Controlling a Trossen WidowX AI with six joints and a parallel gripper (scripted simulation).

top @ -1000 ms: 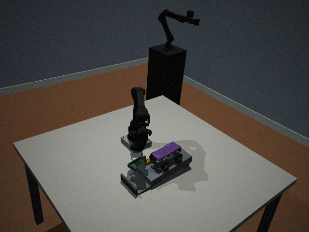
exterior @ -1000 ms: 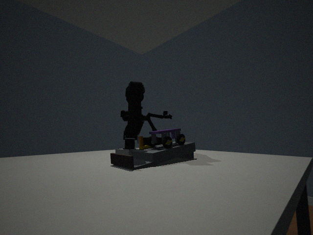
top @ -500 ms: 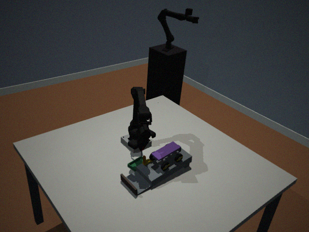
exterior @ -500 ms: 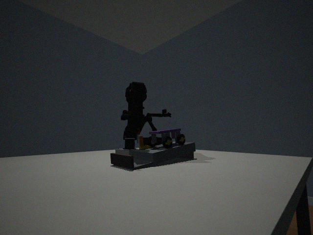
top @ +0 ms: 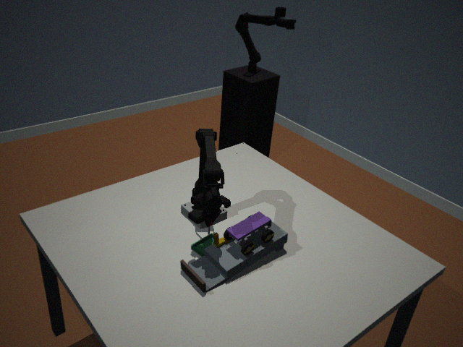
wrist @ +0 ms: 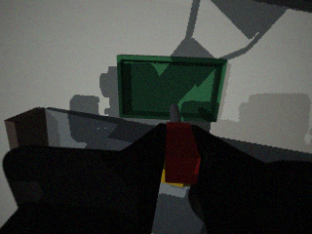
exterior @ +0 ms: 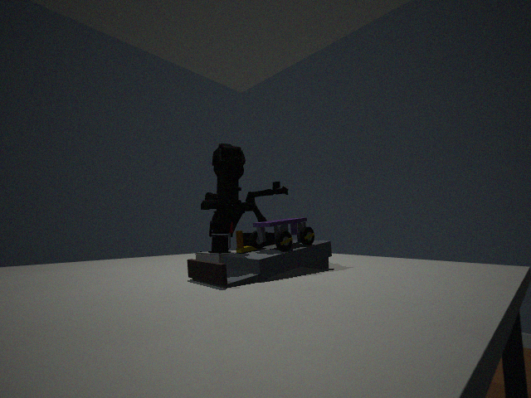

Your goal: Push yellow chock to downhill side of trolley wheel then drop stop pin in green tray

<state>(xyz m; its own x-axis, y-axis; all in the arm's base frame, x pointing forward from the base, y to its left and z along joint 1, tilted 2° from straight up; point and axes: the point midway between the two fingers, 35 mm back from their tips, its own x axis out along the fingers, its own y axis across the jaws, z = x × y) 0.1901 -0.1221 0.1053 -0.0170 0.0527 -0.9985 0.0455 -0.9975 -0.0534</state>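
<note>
My gripper tip is 120 mm above the green tray. Also, from my gripper tip: trolley: 130 mm ahead, 100 mm to the left; then yellow chock: 70 mm ahead, 30 mm below, 10 mm to the left; then red-headed stop pin: right at my gripper tip.
</note>
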